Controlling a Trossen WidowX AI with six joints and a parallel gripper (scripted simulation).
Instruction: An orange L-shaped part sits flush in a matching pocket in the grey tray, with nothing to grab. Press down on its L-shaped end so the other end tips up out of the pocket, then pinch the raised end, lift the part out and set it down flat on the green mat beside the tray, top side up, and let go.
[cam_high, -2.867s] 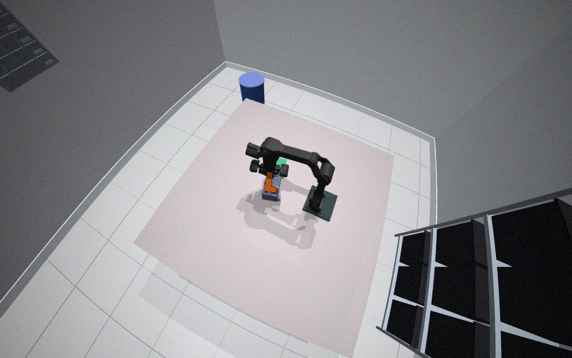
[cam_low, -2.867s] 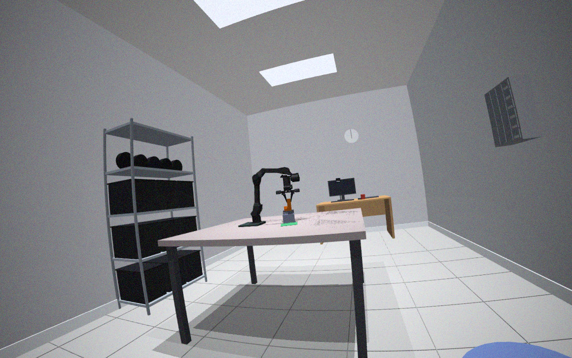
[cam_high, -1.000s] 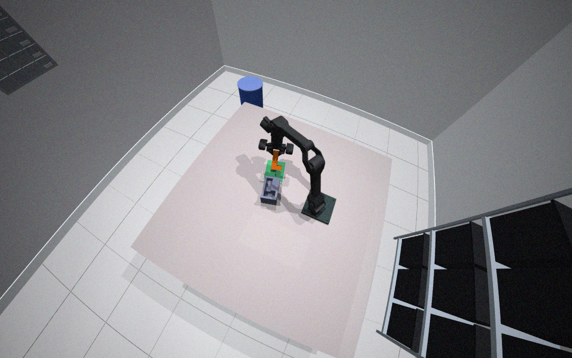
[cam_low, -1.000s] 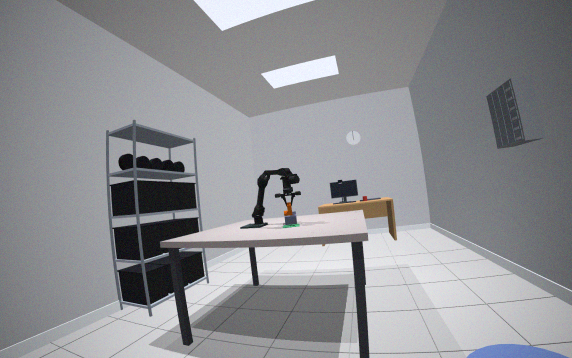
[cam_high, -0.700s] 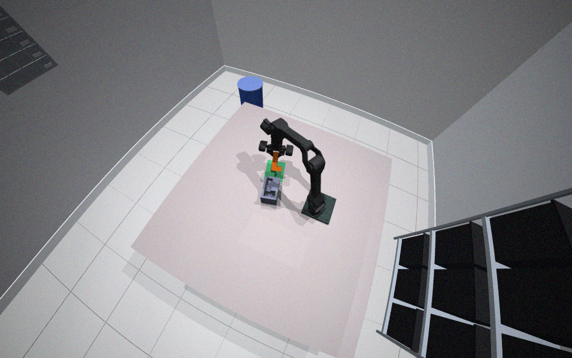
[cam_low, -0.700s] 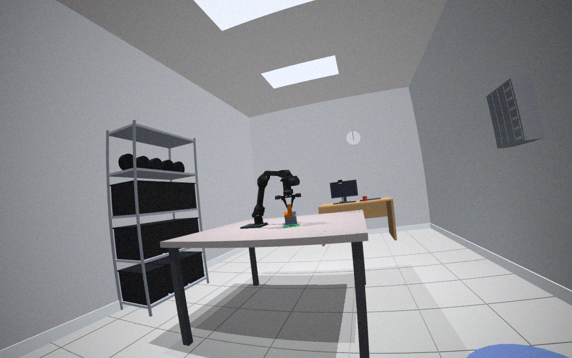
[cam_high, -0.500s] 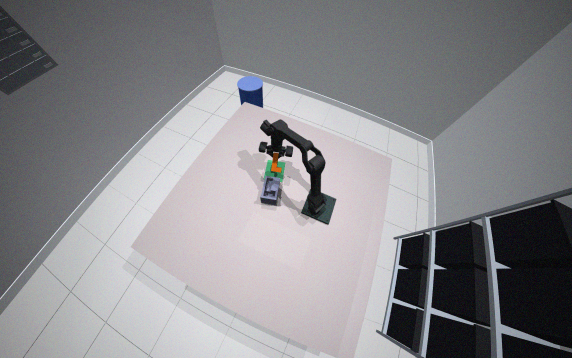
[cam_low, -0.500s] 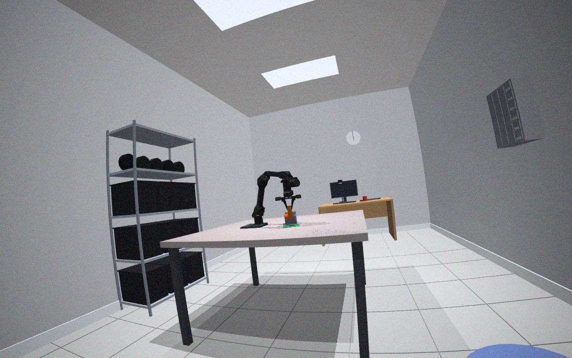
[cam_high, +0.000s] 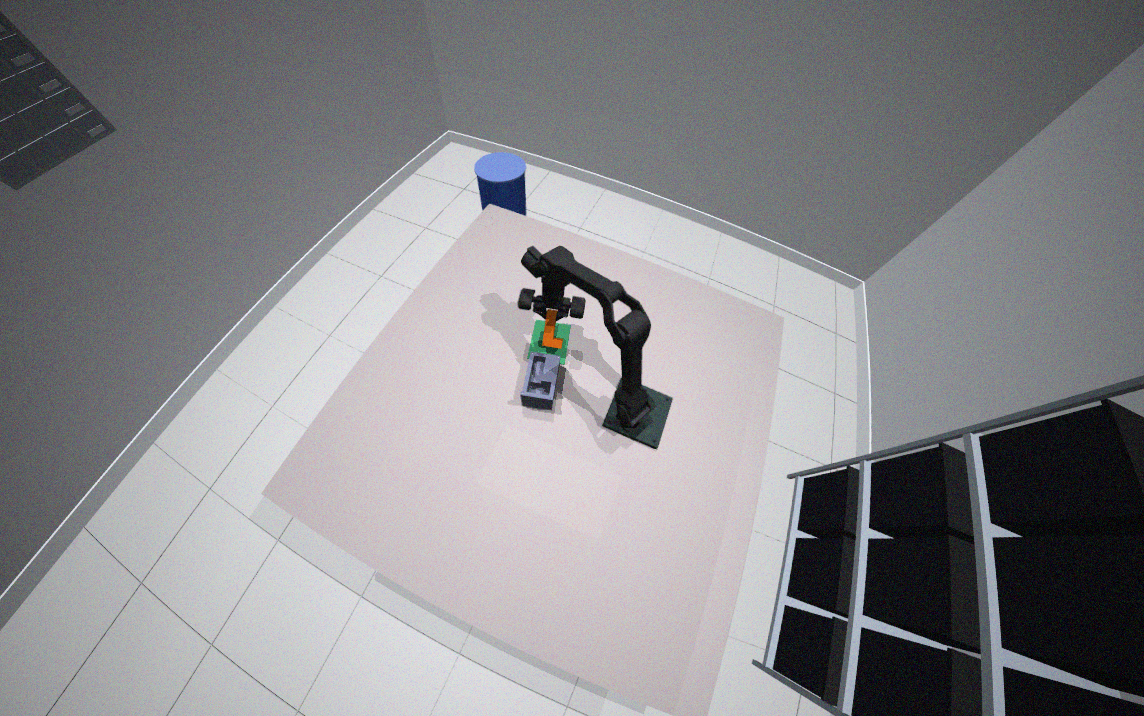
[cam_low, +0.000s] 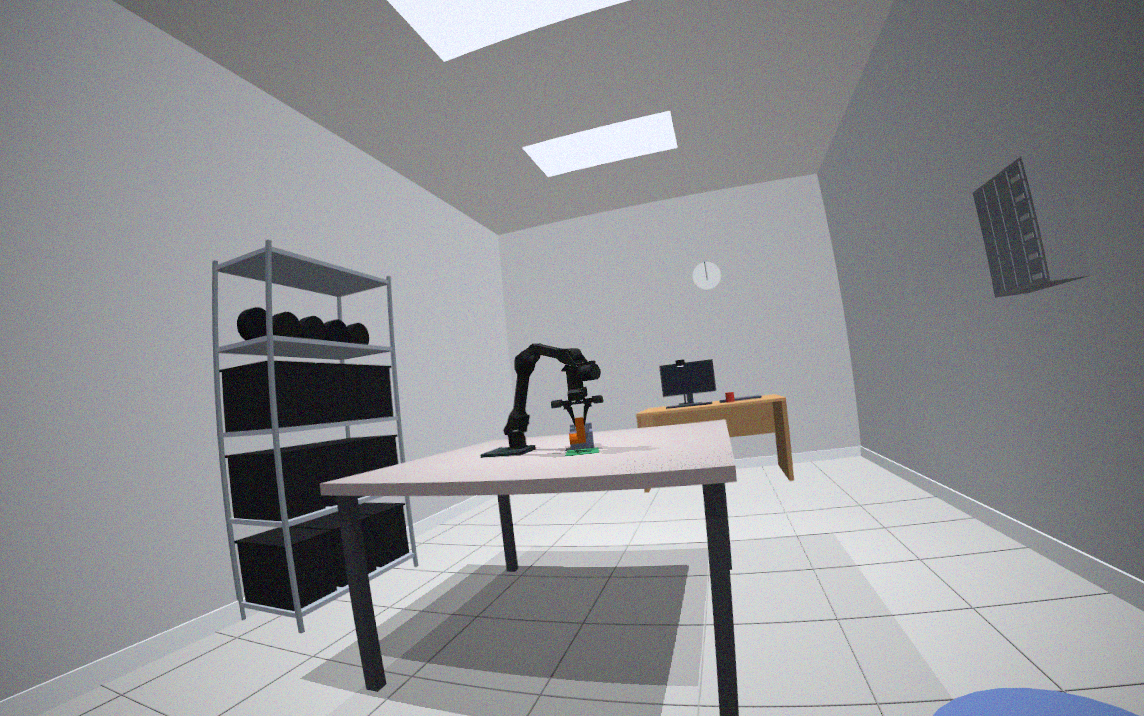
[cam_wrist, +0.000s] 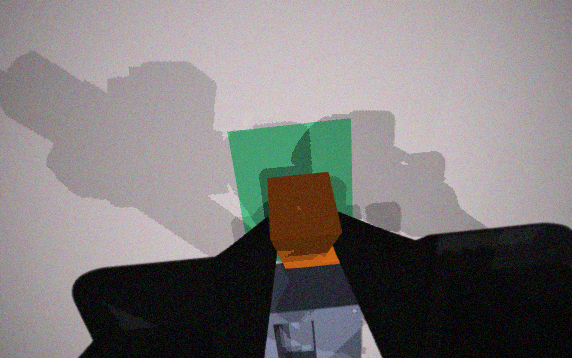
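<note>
The green mat is 1 cm behind my gripper tip, 2 cm to the left of it and 11 cm below it. The rest, counted from my gripper tip: orange L-shaped part: 3 cm behind, 2 cm to the left, 3 cm below.
</note>
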